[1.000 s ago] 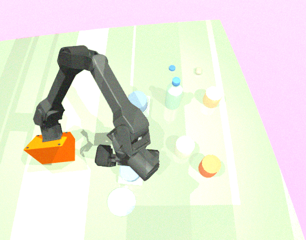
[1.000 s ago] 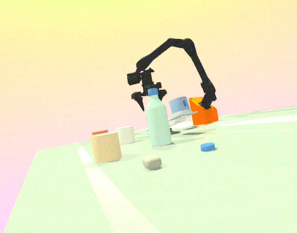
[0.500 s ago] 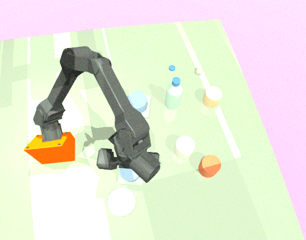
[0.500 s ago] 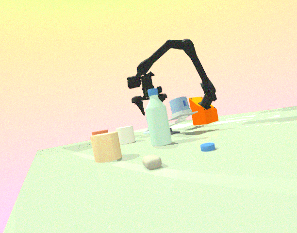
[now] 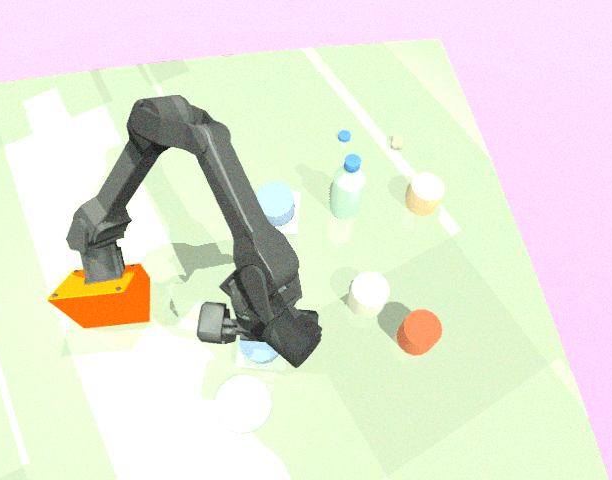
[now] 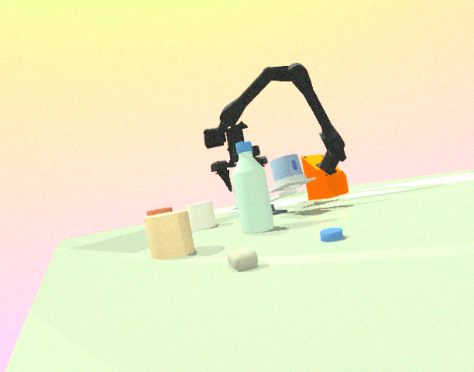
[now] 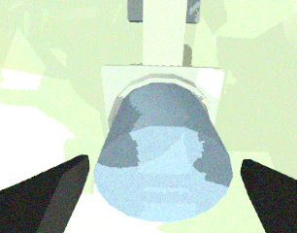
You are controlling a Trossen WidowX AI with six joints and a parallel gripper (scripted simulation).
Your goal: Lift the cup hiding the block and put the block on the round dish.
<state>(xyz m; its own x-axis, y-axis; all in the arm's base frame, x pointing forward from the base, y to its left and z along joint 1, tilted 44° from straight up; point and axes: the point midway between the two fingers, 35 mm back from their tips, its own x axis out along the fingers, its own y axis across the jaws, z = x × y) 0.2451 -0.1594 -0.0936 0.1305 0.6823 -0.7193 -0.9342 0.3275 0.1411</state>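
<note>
Now: gripper tip 4 cm above the pale blue-white block. Also, from my gripper tip: round white dish: 6 cm behind, 8 cm to the right, 7 cm below; white balance: 5 cm ahead, 13 cm to the left, 5 cm below; white cylinder: 23 cm ahead, 6 cm to the left, 4 cm below.
</note>
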